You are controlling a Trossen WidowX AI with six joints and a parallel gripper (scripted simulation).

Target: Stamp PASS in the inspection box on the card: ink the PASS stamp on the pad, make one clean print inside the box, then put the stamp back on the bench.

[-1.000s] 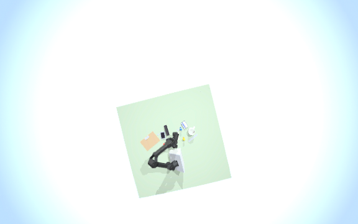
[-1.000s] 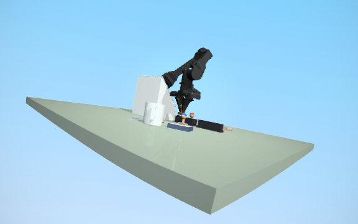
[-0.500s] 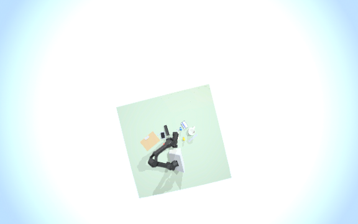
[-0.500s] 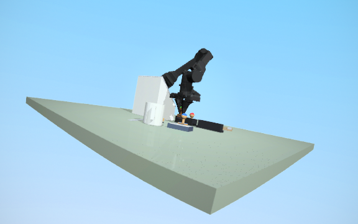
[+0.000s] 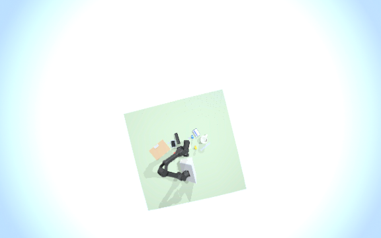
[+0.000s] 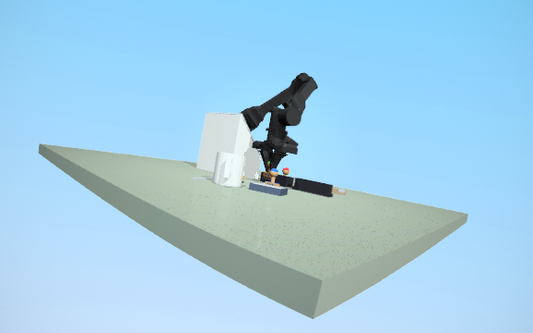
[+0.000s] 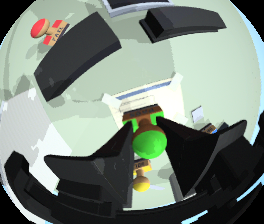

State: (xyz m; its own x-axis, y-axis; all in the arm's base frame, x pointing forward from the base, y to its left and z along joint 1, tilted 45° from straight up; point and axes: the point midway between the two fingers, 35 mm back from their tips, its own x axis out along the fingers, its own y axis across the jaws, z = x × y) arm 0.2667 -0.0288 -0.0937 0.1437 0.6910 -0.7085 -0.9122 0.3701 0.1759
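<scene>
My gripper tip is now 130 mm short of the long black block, 80 mm to the right of it and 30 mm above it. The rest, counted from my gripper tip: yellow-knobbed stamp (90 mm to the right, 60 mm behind, 20 mm below); red-knobbed stamp (170 mm to the left, 40 mm behind, 20 mm below); blue-knobbed stamp (110 mm to the right, 80 mm ahead, 20 mm below).
</scene>
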